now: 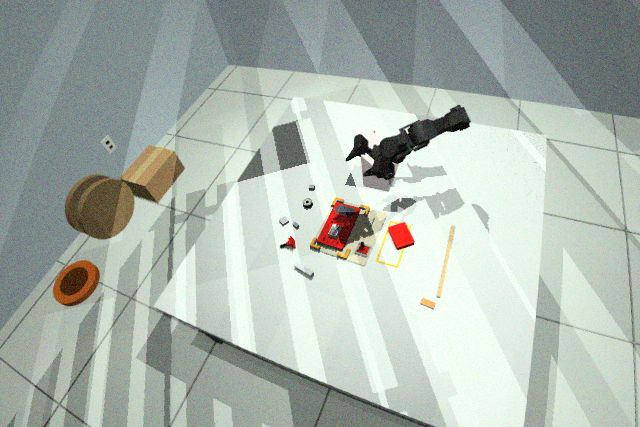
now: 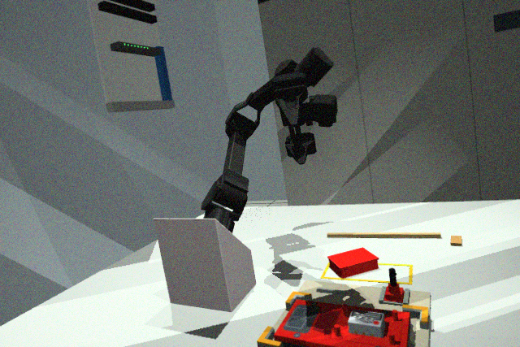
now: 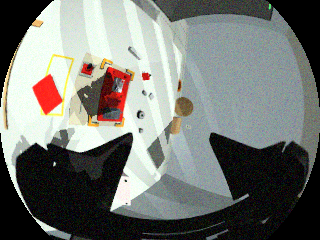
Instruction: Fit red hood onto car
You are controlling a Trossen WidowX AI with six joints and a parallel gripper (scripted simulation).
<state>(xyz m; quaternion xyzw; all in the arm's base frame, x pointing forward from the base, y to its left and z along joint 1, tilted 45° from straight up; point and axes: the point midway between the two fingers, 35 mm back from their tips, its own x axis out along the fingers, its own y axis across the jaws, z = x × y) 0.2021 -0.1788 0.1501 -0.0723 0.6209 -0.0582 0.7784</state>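
My gripper tip is now 50 mm short of the red hood, 170 mm to the right of it and 300 mm above it. The rest, counted from my gripper tip: grey engine block 90 mm ahead, 80 mm to the right, 290 mm below; wooden stick 120 mm ahead, 340 mm to the left, 310 mm below.
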